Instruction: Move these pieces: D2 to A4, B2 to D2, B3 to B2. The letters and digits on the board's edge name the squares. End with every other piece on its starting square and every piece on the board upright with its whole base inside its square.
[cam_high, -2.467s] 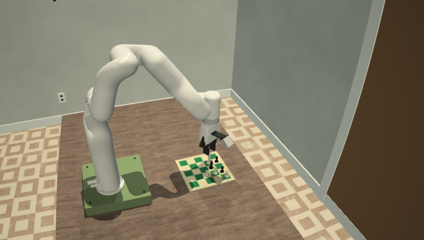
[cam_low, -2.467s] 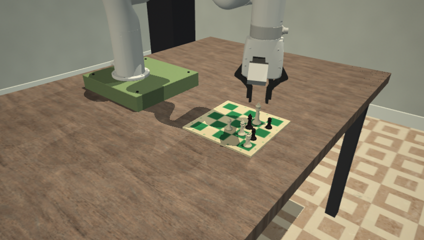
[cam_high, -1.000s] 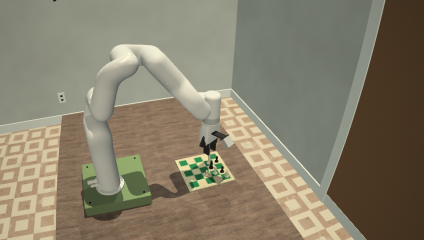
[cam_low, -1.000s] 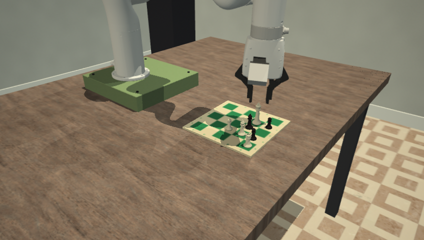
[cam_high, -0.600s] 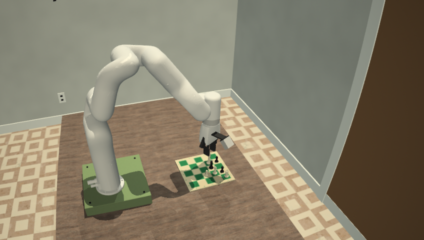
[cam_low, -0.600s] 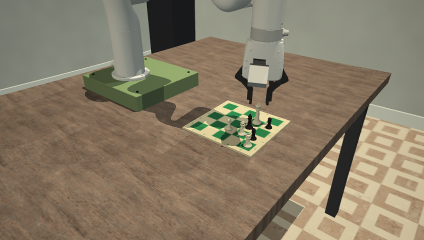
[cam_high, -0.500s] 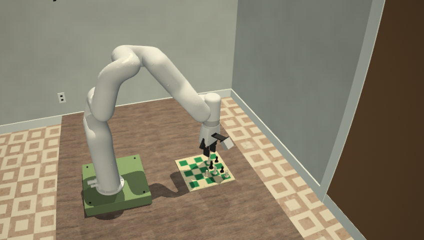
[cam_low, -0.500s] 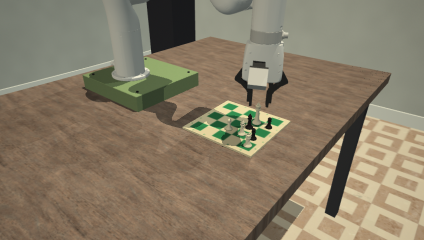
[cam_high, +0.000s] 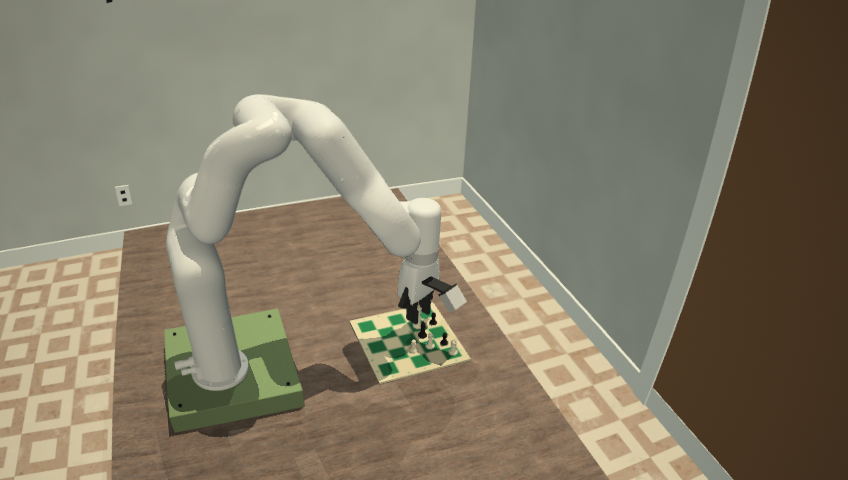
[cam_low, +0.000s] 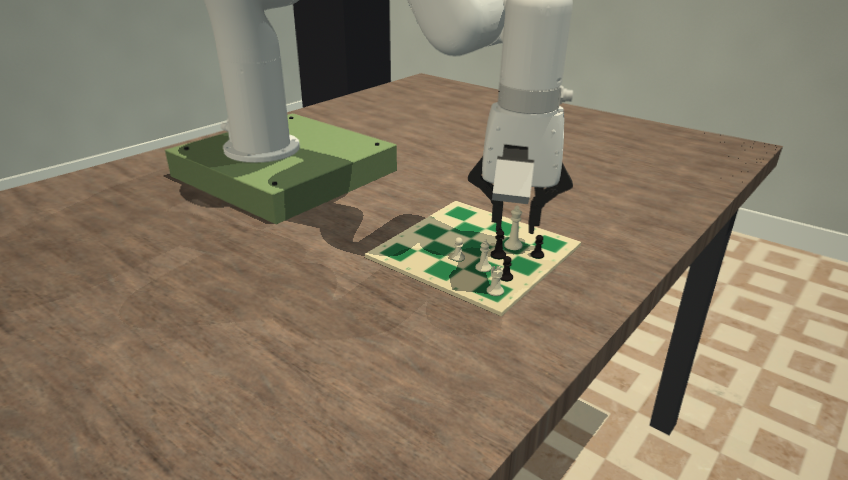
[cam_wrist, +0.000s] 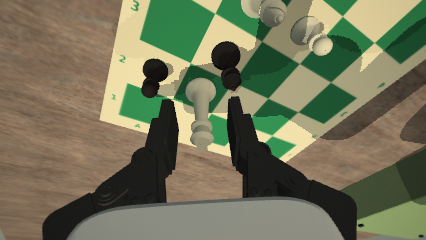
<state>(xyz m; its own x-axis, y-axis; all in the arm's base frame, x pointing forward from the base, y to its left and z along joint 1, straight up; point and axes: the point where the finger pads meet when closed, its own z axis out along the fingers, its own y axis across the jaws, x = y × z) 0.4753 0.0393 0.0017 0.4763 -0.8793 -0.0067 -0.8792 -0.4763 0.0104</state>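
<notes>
Right now the white king is 20 mm below my hand. Round my hand: black bishop: 40 mm to the right, 30 mm below; chessboard: 40 mm behind, 40 mm to the right, 50 mm below; white pawn: 40 mm behind, 80 mm to the right, 30 mm below.
</notes>
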